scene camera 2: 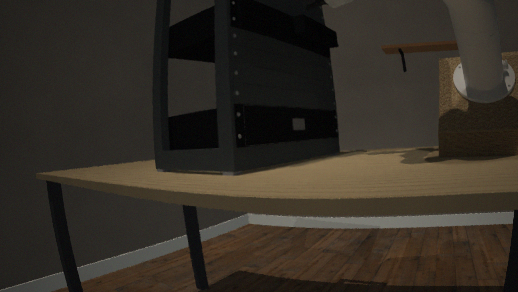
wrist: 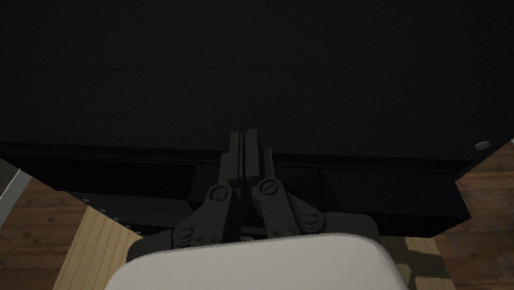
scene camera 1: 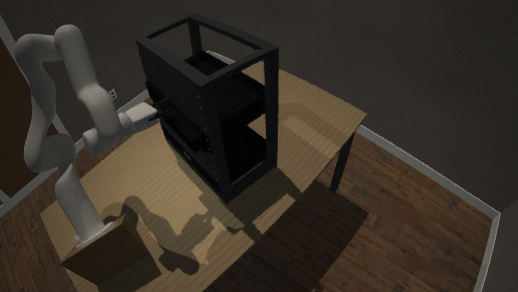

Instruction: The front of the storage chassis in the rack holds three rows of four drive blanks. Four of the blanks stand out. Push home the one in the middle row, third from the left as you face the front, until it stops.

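The black storage chassis [scene camera 1: 182,125] [scene camera 2: 265,22] sits in the dark rack [scene camera 1: 271,110] [scene camera 2: 226,100]. In the wrist view, a black drive blank [wrist: 201,182] stands out beside and behind the fingers, and a wide black stretch of protruding blanks [wrist: 390,195] lies to their right, with a seam near its left end. The rows are too dark to tell apart. My gripper [scene camera 1: 161,107] [wrist: 248,146] is shut and empty. Its tips are close to the rack front, level with the upper edge of the chassis; contact cannot be told. The fingers hide part of the chassis front, and the middle-row third blank cannot be picked out.
Grey filler panels [scene camera 1: 172,75] [wrist: 250,95] lie above the chassis. A black unit with a pale label [scene camera 2: 298,124] is low in the rack. The rack stands on the wooden table [scene camera 1: 145,170] [scene camera 2: 375,182]. The arm's base is on a brown block [scene camera 1: 112,257] [scene camera 2: 470,142].
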